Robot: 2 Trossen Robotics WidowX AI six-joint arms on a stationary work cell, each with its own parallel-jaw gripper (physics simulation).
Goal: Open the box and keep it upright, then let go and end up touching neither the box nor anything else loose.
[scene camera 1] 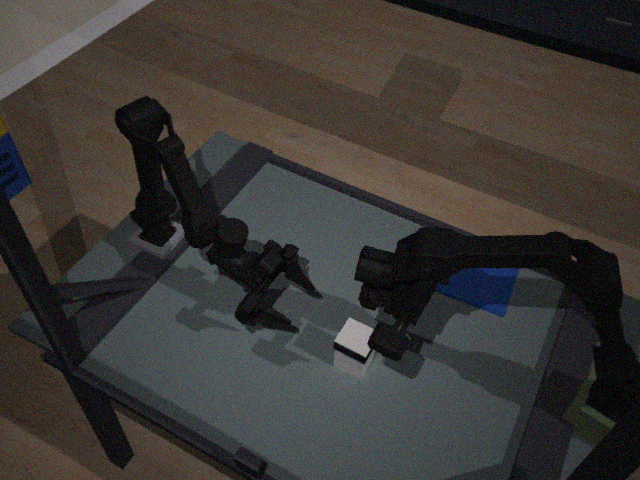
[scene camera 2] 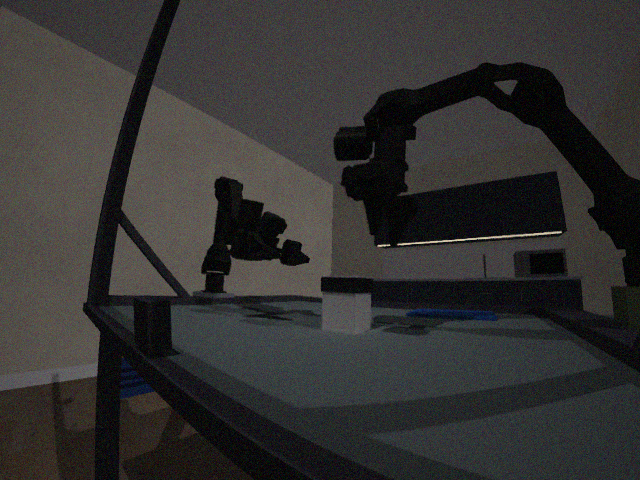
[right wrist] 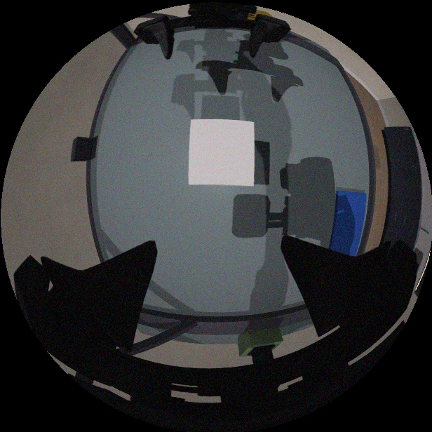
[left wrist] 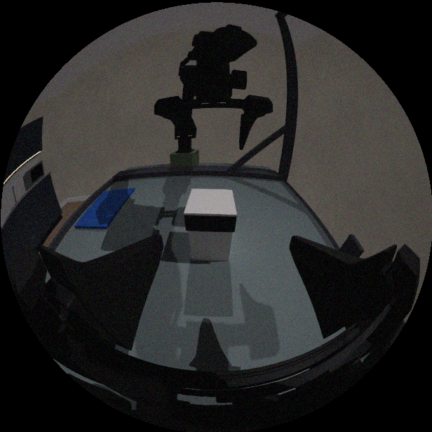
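Note:
The left gripper [scene camera 1: 302, 306] is visible also in scene camera 2 [scene camera 2: 294, 258], the left wrist view [left wrist: 229, 242] and the right wrist view [right wrist: 209, 52]. The right gripper [scene camera 2: 384, 241] appears in scene camera 1 as well [scene camera 1: 393, 337], and in the left wrist view [left wrist: 213, 149] and the right wrist view [right wrist: 220, 245]. A flat blue panel [scene camera 1: 489, 289] is visible too in scene camera 2 [scene camera 2: 427, 313], the left wrist view [left wrist: 99, 215] and the right wrist view [right wrist: 349, 213]. Also present: a white box [scene camera 2: 350, 313] and another white box [scene camera 1: 352, 340].

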